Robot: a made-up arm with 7 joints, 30 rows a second.
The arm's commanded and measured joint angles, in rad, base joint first. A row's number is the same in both.
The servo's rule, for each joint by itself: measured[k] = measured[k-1] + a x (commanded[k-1-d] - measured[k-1]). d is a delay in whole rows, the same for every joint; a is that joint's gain. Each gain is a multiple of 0.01, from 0.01 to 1. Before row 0 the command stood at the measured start. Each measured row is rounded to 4 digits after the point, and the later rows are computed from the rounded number. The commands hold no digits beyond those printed.
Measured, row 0:
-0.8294 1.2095 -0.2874 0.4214 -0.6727 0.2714 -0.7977
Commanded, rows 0 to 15:
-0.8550 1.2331 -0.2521 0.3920 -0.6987 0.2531 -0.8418
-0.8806 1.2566 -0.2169 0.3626 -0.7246 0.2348 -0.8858
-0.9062 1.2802 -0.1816 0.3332 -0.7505 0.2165 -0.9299
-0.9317 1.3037 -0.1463 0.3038 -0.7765 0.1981 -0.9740
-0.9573 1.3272 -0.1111 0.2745 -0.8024 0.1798 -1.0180
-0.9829 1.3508 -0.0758 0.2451 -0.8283 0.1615 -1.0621
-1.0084 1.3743 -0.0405 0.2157 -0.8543 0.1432 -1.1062
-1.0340 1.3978 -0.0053 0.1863 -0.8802 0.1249 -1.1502
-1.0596 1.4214 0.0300 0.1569 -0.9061 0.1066 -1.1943
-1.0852 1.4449 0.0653 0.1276 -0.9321 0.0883 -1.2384
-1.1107 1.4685 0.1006 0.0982 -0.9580 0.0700 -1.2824
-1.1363 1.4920 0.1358 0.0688 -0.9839 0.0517 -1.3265
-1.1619 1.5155 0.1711 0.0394 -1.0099 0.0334 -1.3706
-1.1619 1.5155 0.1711 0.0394 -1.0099 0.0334 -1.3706
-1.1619 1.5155 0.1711 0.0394 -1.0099 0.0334 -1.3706
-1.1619 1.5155 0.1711 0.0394 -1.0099 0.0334 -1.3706
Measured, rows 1 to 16:
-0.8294 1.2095 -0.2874 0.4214 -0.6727 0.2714 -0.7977
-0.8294 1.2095 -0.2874 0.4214 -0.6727 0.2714 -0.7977
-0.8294 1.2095 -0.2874 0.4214 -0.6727 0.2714 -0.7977
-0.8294 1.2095 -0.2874 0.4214 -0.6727 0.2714 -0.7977
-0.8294 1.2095 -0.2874 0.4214 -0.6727 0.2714 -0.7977
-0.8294 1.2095 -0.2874 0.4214 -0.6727 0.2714 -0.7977
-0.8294 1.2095 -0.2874 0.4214 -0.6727 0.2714 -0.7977
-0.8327 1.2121 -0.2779 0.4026 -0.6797 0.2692 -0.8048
-0.8389 1.2170 -0.2614 0.3770 -0.6918 0.2651 -0.8178
-0.8476 1.2240 -0.2399 0.3490 -0.7076 0.2593 -0.8357
-0.8585 1.2328 -0.2146 0.3201 -0.7262 0.2520 -0.8578
-0.8713 1.2432 -0.1867 0.2909 -0.7468 0.2433 -0.8834
-0.8858 1.2550 -0.1568 0.2616 -0.7688 0.2335 -0.9120
-0.9017 1.2681 -0.1254 0.2322 -0.7919 0.2227 -0.9431
-0.9189 1.2824 -0.0930 0.2028 -0.8157 0.2110 -0.9762
-0.9372 1.2977 -0.0598 0.1734 -0.8401 0.1985 -1.0111
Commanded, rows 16 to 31:
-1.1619 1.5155 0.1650 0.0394 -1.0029 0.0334 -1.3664
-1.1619 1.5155 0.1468 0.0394 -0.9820 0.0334 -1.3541
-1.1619 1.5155 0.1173 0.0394 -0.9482 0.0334 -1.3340
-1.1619 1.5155 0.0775 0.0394 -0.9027 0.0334 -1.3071
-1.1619 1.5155 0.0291 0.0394 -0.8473 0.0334 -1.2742
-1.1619 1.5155 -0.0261 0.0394 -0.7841 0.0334 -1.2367
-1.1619 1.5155 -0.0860 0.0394 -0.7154 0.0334 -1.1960
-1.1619 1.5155 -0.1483 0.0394 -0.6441 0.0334 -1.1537
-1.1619 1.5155 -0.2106 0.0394 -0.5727 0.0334 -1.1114
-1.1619 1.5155 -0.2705 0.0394 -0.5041 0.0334 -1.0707
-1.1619 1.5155 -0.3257 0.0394 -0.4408 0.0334 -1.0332
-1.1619 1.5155 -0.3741 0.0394 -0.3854 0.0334 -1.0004
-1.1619 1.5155 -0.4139 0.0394 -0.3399 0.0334 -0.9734
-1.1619 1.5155 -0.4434 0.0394 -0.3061 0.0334 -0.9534
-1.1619 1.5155 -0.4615 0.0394 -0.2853 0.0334 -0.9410
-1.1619 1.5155 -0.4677 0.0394 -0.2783 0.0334 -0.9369
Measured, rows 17 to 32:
-0.9564 1.3139 -0.0260 0.1441 -0.8649 0.1853 -1.0475
-0.9765 1.3309 0.0082 0.1147 -0.8900 0.1715 -1.0851
-0.9973 1.3486 0.0427 0.0853 -0.9154 0.1571 -1.1237
-1.0187 1.3670 0.0774 0.0559 -0.9409 0.1423 -1.1632
-1.0373 1.3833 0.1027 0.0453 -0.9595 0.1292 -1.1964
-1.0535 1.3978 0.1212 0.0415 -0.9731 0.1177 -1.2243
-1.0676 1.4107 0.1347 0.0402 -0.9830 0.1076 -1.2477
-1.0799 1.4222 0.1429 0.0397 -0.9884 0.0987 -1.2667
-1.0906 1.4325 0.1440 0.0395 -0.9867 0.0909 -1.2807
-1.0999 1.4416 0.1368 0.0394 -0.9763 0.0840 -1.2892
-1.1080 1.4497 0.1208 0.0394 -0.9564 0.0779 -1.2921
-1.1150 1.4569 0.0960 0.0394 -0.9269 0.0726 -1.2892
-1.1211 1.4633 0.0630 0.0394 -0.8883 0.0679 -1.2808
-1.1264 1.4690 0.0228 0.0394 -0.8416 0.0638 -1.2672
-1.1310 1.4741 -0.0234 0.0394 -0.7883 0.0602 -1.2490
-1.1350 1.4787 -0.0739 0.0394 -0.7301 0.0570 -1.2270

